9 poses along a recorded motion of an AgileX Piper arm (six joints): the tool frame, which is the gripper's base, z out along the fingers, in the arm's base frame.
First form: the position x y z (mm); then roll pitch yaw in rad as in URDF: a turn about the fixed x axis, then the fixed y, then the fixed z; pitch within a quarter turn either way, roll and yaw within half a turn.
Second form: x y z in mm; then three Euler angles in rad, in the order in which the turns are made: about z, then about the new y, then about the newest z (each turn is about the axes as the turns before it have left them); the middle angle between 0 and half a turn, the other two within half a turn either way. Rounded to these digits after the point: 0 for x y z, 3 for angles.
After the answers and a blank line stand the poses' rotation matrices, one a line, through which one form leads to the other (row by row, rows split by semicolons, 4 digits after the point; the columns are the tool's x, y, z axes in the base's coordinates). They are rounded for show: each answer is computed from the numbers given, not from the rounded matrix.
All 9 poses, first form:
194 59 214 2.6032 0.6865 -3.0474
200 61 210 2.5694 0.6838 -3.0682
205 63 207 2.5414 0.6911 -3.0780
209 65 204 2.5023 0.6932 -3.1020
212 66 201 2.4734 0.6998 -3.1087
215 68 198 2.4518 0.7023 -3.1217
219 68 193 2.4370 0.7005 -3.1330
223 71 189 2.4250 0.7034 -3.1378
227 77 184 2.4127 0.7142 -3.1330
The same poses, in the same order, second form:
194 59 214 0.850 2.297 0.559
200 61 210 0.868 2.281 0.586
205 63 207 0.885 2.260 0.599
209 65 204 0.900 2.236 0.623
212 66 201 0.919 2.215 0.634
215 68 198 0.926 2.200 0.645
219 68 193 0.931 2.193 0.655
223 71 189 0.936 2.183 0.659
227 77 184 0.946 2.170 0.655

-0.7700 -0.4043 0.4935; -0.0727 0.8242 0.5617; -0.6338 0.3966 -0.6640
-0.7731 -0.4028 0.4900; -0.0568 0.8134 0.5790; -0.6317 0.4197 -0.6517
-0.7690 -0.4117 0.4890; -0.0490 0.8007 0.5971; -0.6374 0.4352 -0.6359
-0.7686 -0.4127 0.4888; -0.0304 0.7868 0.6165; -0.6390 0.4589 -0.6173
-0.7646 -0.4246 0.4849; -0.0252 0.7714 0.6359; -0.6441 0.4740 -0.6005
-0.7632 -0.4263 0.4855; -0.0152 0.7630 0.6462; -0.6460 0.4858 -0.5888
-0.7645 -0.4241 0.4855; -0.0066 0.7583 0.6519; -0.6446 0.4952 -0.5825
-0.7626 -0.4277 0.4852; -0.0029 0.7524 0.6587; -0.6468 0.5009 -0.5751
-0.7556 -0.4427 0.4828; -0.0065 0.7421 0.6702; -0.6550 0.5033 -0.5636

